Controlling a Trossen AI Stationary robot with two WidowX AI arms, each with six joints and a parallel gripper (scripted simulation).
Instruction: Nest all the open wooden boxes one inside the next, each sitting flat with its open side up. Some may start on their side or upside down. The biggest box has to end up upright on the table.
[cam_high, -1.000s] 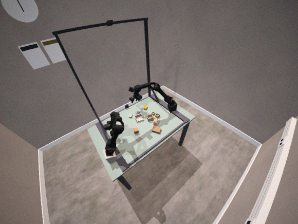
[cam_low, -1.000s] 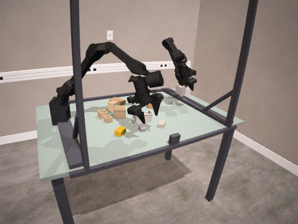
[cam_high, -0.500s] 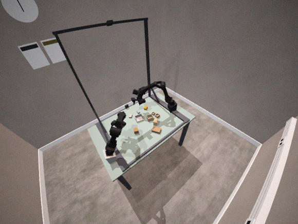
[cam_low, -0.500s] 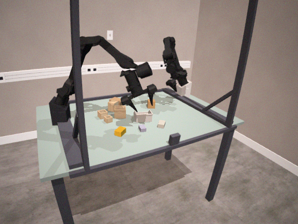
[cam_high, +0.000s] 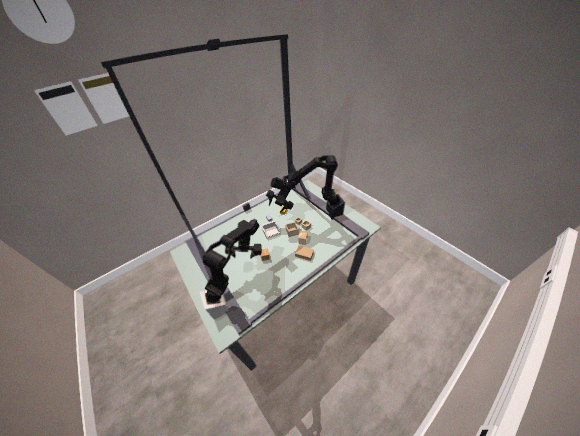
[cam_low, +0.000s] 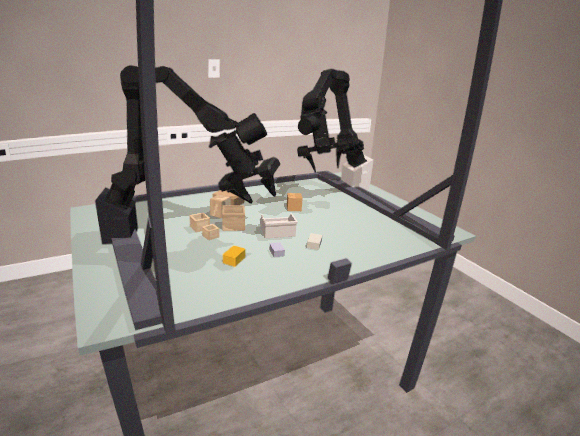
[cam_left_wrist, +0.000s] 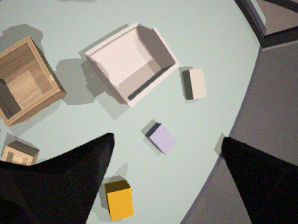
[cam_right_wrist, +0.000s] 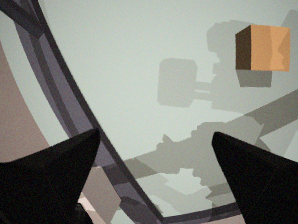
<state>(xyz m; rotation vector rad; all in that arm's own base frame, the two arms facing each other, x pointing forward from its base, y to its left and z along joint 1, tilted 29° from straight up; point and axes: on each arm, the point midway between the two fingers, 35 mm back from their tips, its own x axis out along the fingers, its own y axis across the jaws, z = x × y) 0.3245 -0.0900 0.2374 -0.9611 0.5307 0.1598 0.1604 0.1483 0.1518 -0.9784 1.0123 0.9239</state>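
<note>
The flat brown box is 32 cm ahead of my left hand, 8 cm to the right of it and 15 cm below it. Also, from my left hand: cream block (10 cm behind, 14 cm to the right, 16 cm below); orange cube (16 cm ahead, 26 cm to the right, 14 cm below); purple block (8 cm behind, 2 cm to the right, 16 cm below).
</note>
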